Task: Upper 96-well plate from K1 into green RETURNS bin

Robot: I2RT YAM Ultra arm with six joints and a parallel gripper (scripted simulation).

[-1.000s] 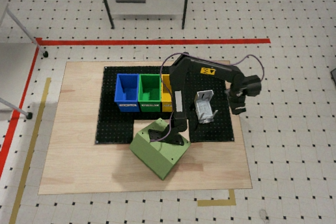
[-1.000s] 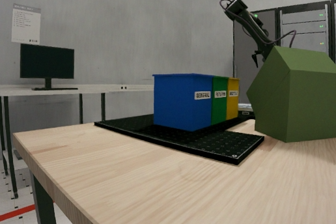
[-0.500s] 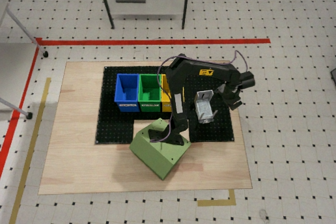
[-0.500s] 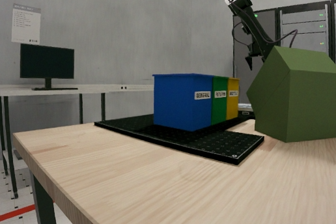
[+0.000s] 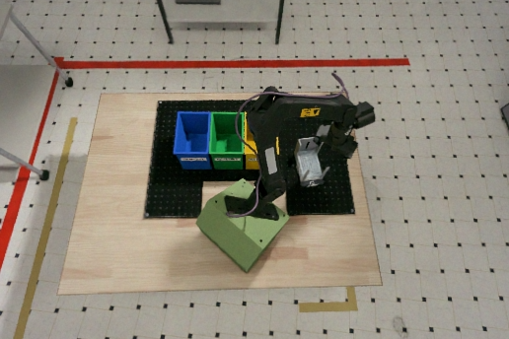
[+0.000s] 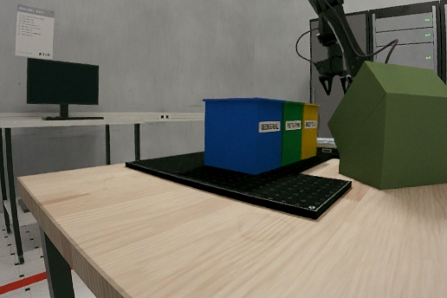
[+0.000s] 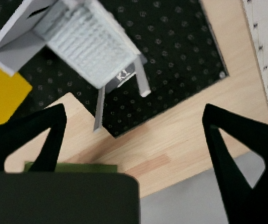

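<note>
The clear 96-well plate is 30 mm ahead of my hand, 40 mm to the left of it and 200 mm below it. The rest, counted from my hand: green returns bin 190 mm ahead, 350 mm to the left, 140 mm below; yellow bin 160 mm ahead, 220 mm to the left, 140 mm below; blue bin 220 mm ahead, 470 mm to the left, 140 mm below.
</note>
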